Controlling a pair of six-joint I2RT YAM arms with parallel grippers.
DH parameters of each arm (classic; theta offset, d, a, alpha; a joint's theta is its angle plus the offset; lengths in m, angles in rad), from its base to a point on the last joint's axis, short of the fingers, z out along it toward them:
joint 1: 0 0.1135 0.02 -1.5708
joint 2: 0 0 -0.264 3.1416
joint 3: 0.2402 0 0.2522 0
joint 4: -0.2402 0 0.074 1.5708
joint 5: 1.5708 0 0 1.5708
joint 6: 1.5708 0.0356 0 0
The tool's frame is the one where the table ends.
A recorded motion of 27 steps. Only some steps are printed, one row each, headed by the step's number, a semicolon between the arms.
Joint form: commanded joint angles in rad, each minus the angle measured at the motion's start. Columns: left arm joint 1, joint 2, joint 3, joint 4, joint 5, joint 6; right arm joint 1, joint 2, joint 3, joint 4, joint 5, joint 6.
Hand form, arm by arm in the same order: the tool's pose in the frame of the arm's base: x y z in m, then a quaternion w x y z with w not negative. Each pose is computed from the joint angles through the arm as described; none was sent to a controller.
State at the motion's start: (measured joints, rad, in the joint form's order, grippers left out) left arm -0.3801 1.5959 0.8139 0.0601 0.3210 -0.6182; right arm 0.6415 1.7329 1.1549 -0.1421 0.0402 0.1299
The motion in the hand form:
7: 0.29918 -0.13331 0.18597 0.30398 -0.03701 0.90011 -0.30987; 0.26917 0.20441 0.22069 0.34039 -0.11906 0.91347 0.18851
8: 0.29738 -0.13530 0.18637 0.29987 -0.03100 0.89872 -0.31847; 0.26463 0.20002 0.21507 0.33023 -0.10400 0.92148 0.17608
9: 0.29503 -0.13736 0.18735 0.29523 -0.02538 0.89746 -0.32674; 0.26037 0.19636 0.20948 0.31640 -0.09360 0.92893 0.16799
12: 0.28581 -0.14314 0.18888 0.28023 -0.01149 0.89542 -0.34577; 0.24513 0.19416 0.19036 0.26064 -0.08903 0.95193 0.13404
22: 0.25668 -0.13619 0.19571 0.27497 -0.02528 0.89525 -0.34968; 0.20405 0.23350 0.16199 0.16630 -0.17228 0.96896 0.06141
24: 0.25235 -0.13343 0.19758 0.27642 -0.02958 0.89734 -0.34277; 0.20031 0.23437 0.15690 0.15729 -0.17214 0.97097 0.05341
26: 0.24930 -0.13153 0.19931 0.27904 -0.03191 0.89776 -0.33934; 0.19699 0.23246 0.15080 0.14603 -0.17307 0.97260 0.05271
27: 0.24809 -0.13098 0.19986 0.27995 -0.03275 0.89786 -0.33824; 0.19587 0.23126 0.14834 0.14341 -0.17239 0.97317 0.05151
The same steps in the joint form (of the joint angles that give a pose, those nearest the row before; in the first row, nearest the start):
7: -0.0087 -0.0101 0.0300 -0.0244 -0.0380 0.0159; 0.0092 -0.1607 -0.1473 -0.0648 -0.0293 0.2569
8: -0.0146 -0.0136 0.0264 -0.0209 -0.0201 0.0143; 0.0094 -0.1707 -0.1703 -0.0845 -0.0065 0.2826
9: -0.0214 -0.0200 0.0229 -0.0213 -0.0033 0.0114; 0.0092 -0.1773 -0.1895 -0.1067 0.0014 0.3040
12: -0.0455 -0.0436 0.0050 -0.0263 0.0341 0.0004; 0.0353 -0.1680 -0.2217 -0.2048 0.0205 0.3418
22: -0.0671 -0.1744 -0.0837 -0.0639 0.0168 -0.0448; 0.2243 -0.0585 -0.1761 -0.3951 0.0751 0.3643
24: -0.0667 -0.1993 -0.0929 -0.0862 0.0014 -0.0453; 0.2359 -0.0477 -0.1825 -0.4037 0.0800 0.3777
26: -0.0665 -0.2182 -0.1000 -0.0977 -0.0082 -0.0456; 0.2389 -0.0433 -0.2018 -0.3990 0.0674 0.3823
27: -0.0670 -0.2251 -0.1030 -0.1012 -0.0119 -0.0464; 0.2390 -0.0425 -0.2113 -0.3945 0.0662 0.3846

